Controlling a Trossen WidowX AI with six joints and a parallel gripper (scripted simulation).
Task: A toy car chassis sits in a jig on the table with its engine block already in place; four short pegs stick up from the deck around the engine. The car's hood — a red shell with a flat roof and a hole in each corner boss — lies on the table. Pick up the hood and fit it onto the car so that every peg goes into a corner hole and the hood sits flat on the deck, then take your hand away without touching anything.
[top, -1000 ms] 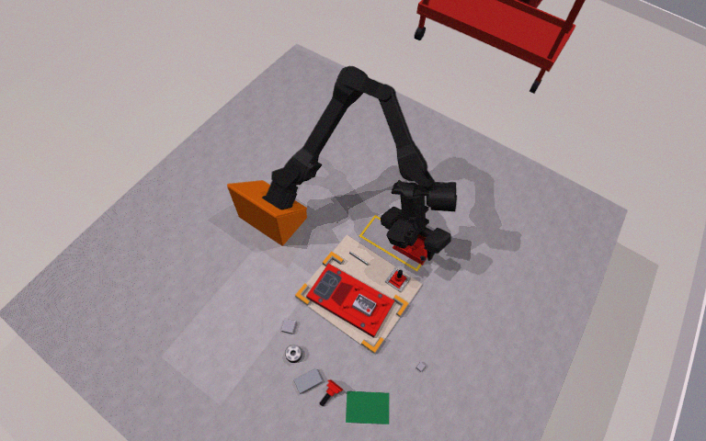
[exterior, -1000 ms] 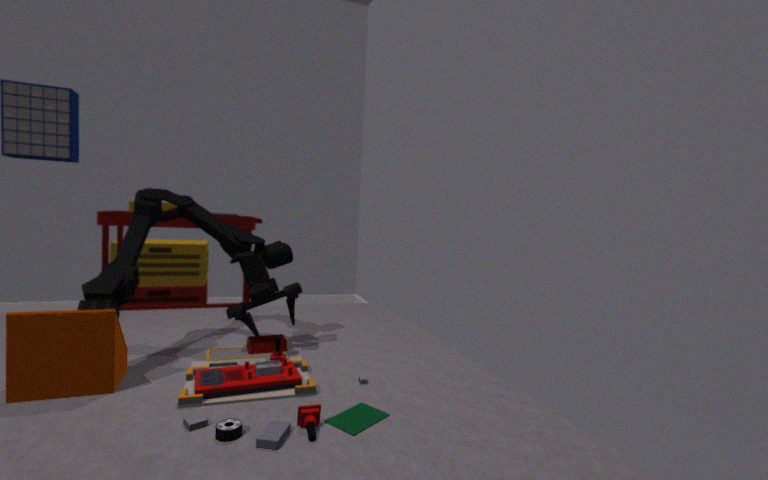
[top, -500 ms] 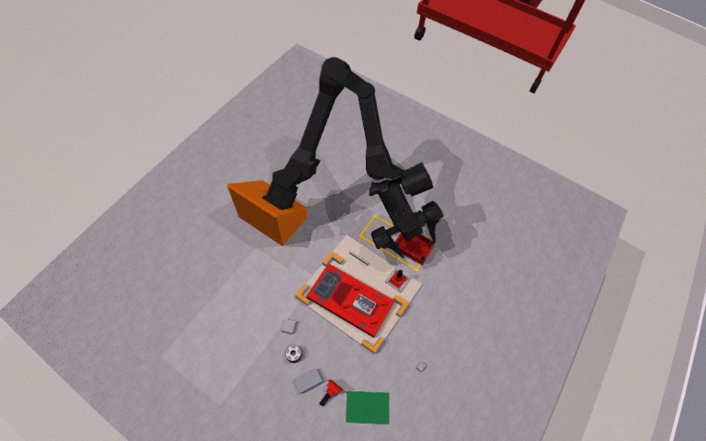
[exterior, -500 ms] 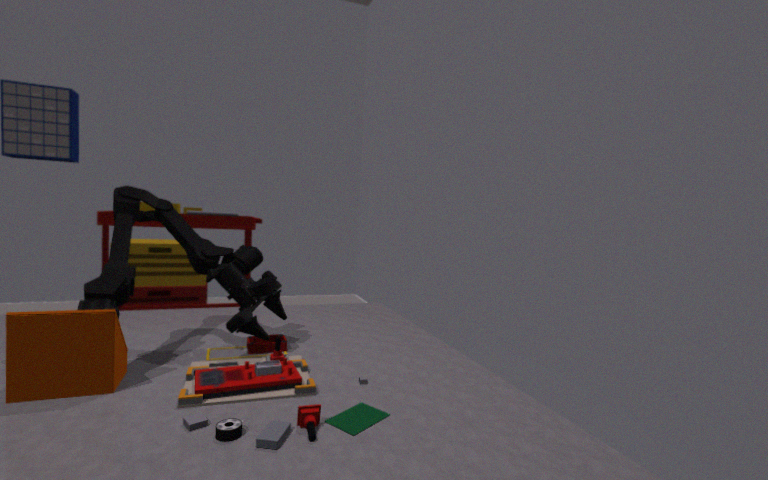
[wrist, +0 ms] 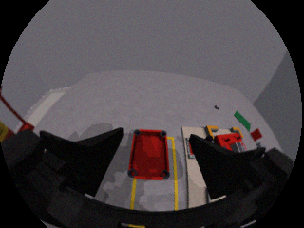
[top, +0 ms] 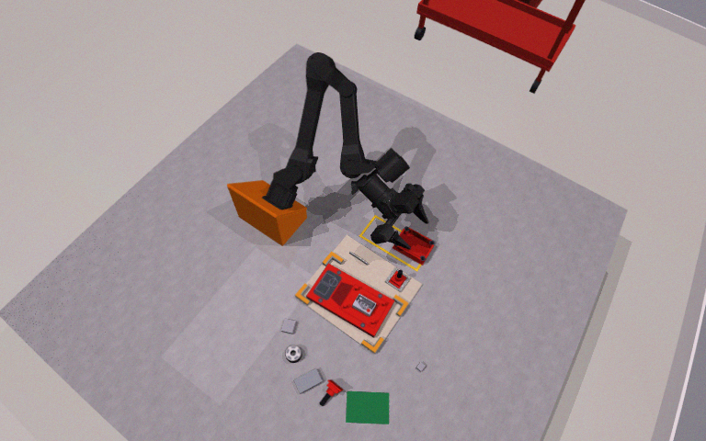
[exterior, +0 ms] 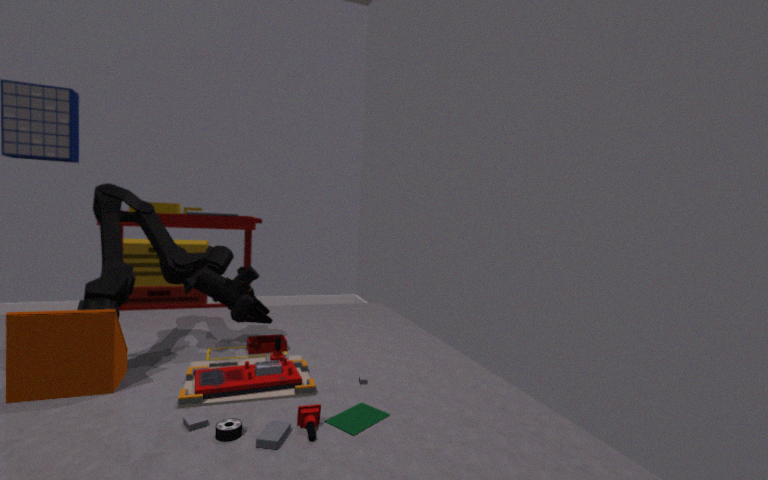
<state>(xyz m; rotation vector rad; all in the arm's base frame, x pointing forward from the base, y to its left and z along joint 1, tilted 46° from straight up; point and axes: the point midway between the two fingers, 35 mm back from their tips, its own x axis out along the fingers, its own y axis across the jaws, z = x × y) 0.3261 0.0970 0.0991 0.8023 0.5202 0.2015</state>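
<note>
Right now my gripper tip is 1 cm past the red hood, 1 cm to the right of it and 8 cm above it. The rest, counted from my gripper tip: grey engine block: 2 cm behind, 22 cm to the right, 6 cm below; green pad: 11 cm ahead, 42 cm to the right, 8 cm below.
</note>
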